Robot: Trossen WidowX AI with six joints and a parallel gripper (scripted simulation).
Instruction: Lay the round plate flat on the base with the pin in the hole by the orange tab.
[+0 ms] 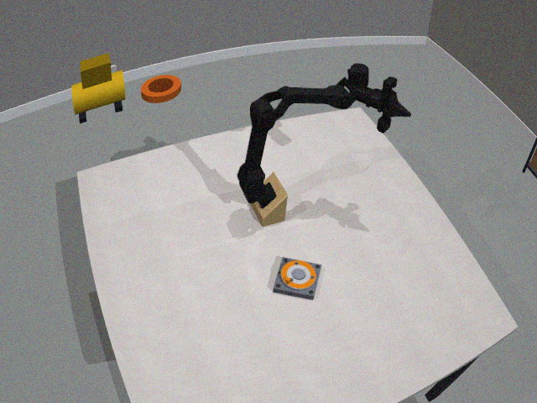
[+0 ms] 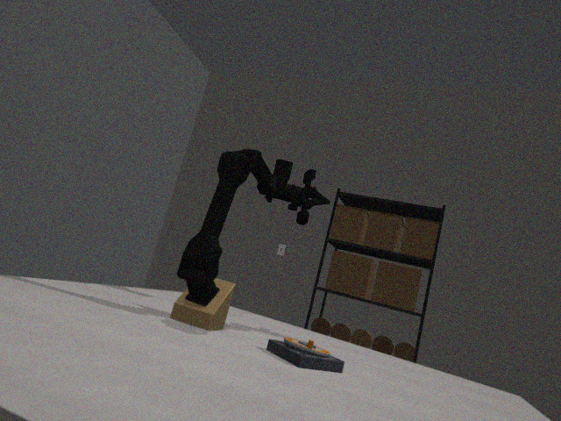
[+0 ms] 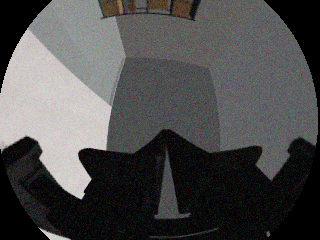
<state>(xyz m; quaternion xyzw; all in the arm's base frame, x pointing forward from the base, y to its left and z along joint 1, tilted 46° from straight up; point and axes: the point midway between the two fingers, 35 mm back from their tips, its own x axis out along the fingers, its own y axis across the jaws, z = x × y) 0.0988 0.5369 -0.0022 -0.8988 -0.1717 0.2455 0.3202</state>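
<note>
Now: gripper tip 15 cm short of the square base, 39 cm to the left of it and 43 cm above it.
</note>
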